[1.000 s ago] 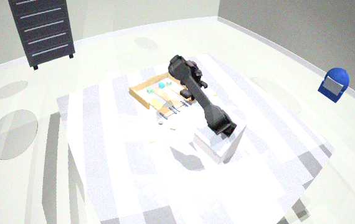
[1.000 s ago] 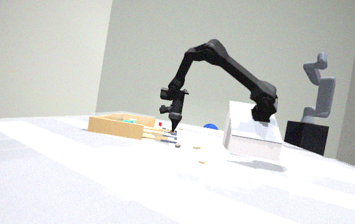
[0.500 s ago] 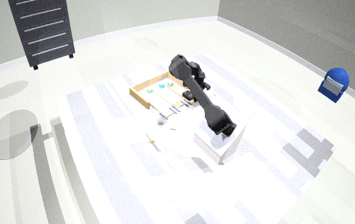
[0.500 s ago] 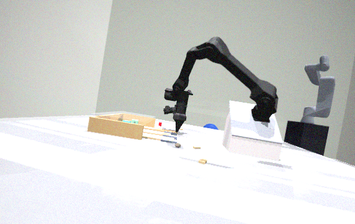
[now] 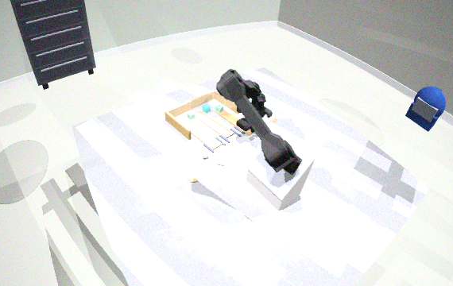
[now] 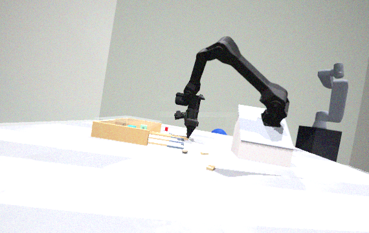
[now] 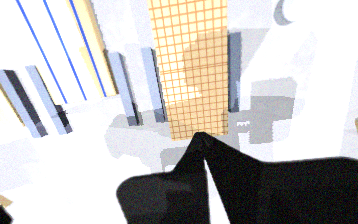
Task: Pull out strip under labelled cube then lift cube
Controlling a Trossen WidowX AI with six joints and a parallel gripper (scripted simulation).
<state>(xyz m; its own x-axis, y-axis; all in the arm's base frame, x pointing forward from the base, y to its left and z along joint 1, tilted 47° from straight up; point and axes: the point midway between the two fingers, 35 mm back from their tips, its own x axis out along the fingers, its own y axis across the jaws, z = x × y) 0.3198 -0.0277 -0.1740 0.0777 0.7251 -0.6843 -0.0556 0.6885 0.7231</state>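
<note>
Now: gripper tip 120 mm short of the orange gridded strip and 10 mm to the right of it.
</note>
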